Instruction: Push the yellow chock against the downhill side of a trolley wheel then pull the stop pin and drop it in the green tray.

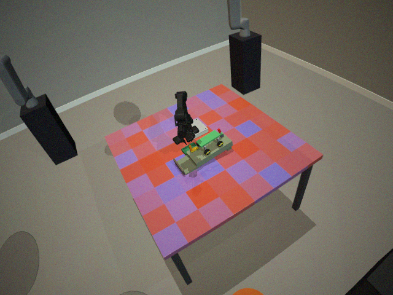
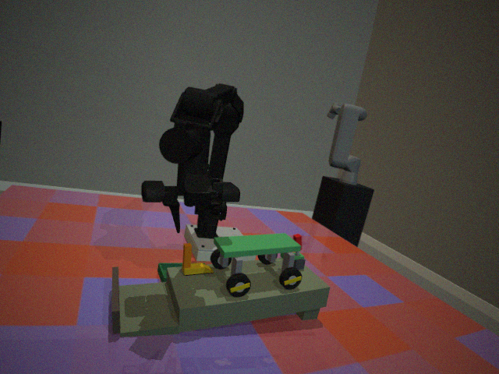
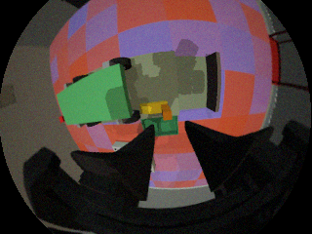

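My gripper tip is 250 mm to the right of the red-headed stop pin, 20 mm short of it and 20 mm above it. Also, from my gripper tip: yellow chock: 70 mm below, 30 mm to the left; dark end board: 130 mm to the right, 120 mm below, 50 mm ahead; green tray: 160 mm below, 80 mm behind, 30 mm to the left.
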